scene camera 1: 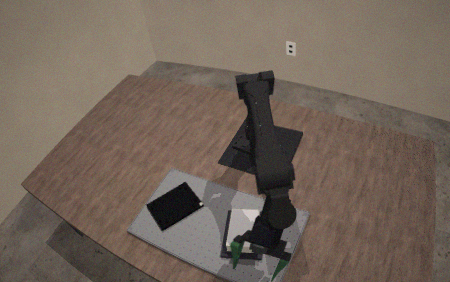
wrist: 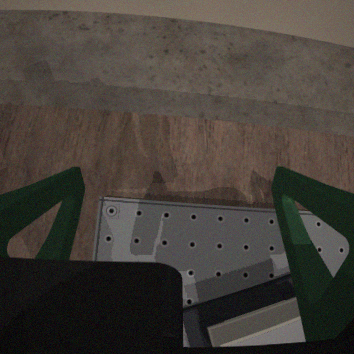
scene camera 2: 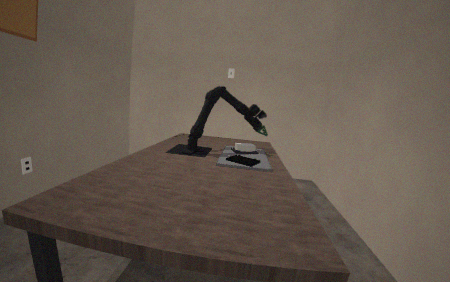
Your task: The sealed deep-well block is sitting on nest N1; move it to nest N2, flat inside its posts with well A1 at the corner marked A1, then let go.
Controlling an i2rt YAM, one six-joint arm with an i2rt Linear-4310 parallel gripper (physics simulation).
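Pixels of known places: gripper, fingertip midpoint: (scene camera 1: pixel 252 274) (wrist: pixel 177 176) (scene camera 2: pixel 265 135); arm's base, origin of the base link: (scene camera 2: pixel 192 150).
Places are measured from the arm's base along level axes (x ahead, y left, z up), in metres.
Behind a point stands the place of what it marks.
The sealed deep-well block (scene camera 1: pixel 242 221) @(z 0.061, x 0.316, y 0.133 m) (scene camera 2: pixel 245 147) @(z 0.047, x 0.341, y 0.104 m) (wrist: pixel 265 327) @(z 0.059, x 0.385, y 0.179 m) is a pale box sitting on the dark nest N1 (scene camera 1: pixel 225 240) (wrist: pixel 240 301). The arm covers part of it in scene camera 1, and the wrist view shows one end of it at the bottom right. Nest N2 (scene camera 1: pixel 175 207) @(z 0.019, x 0.366, y -0.098 m) (scene camera 2: pixel 243 160) @(z 0.019, x 0.366, y -0.135 m) is black and lies apart from N1, with a small white mark at one corner. My gripper (scene camera 1: pixel 255 272) @(z 0.128, x 0.462, y 0.264 m) (scene camera 2: pixel 264 132) @(z 0.128, x 0.462, y 0.264 m) (wrist: pixel 177 176) @(z 0.128, x 0.462, y 0.264 m) has green fingers, is wide open and empty, and hangs above the block's level, towards the board's outer edge. Well A1 cannot be made out.
Both nests stand on a grey perforated board (scene camera 1: pixel 202 240) @(z 0.008, x 0.413, y 0.046 m) (scene camera 2: pixel 224 162) @(z 0.008, x 0.270, y -0.192 m) (wrist: pixel 125 225) @(z 0.008, x 0.439, y 0.297 m) on the wooden table (scene camera 1: pixel 115 145) @(z -0.005, x 0.267, y -0.560 m) (scene camera 2: pixel 165 195) @(z -0.005, x 0.176, y -0.665 m) (wrist: pixel 210 155) @(z -0.005, x 0.527, y 0.231 m). The arm's dark base plate (scene camera 1: pixel 291 139) @(z 0.004, x -0.099, y 0.088 m) (scene camera 2: pixel 176 149) @(z 0.000, x -0.097, y -0.038 m) is behind the board. The table's edge lies just beyond the board.
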